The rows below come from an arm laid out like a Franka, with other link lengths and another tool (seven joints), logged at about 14 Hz.
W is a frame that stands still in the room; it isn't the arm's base.
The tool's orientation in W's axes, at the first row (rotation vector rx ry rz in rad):
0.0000 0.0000 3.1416
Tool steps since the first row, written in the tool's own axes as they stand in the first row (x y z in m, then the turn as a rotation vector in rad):
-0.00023 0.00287 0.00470 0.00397 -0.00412 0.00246
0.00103 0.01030 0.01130 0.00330 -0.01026 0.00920
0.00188 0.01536 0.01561 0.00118 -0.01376 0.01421
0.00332 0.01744 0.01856 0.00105 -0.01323 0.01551
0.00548 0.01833 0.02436 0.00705 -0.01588 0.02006
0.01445 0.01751 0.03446 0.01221 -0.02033 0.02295
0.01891 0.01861 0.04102 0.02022 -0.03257 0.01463
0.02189 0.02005 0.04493 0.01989 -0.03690 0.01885
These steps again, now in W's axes. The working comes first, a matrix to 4 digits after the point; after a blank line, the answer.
The tool's axes in the first row as the columns of a matrix, in W's axes (used below as rounded here):
-1.0000 0.0000 0.0000
0.0000 -1.0000 0.0000
0.0000 0.0000 1.0000

0.00023 -0.00287 0.00470 -0.00397 0.00412 0.00246
-0.00103 -0.01030 0.01130 -0.00330 0.01026 0.00920
-0.00188 -0.01536 0.01561 -0.00118 0.01376 0.01421
-0.00332 -0.01744 0.01856 -0.00105 0.01323 0.01551
-0.00548 -0.01833 0.02436 -0.00705 0.01588 0.02006
-0.01445 -0.01751 0.03446 -0.01221 0.02033 0.02295
-0.01891 -0.01861 0.04102 -0.02022 0.03257 0.01463
-0.02189 -0.02005 0.04493 -0.01989 0.03690 0.01885

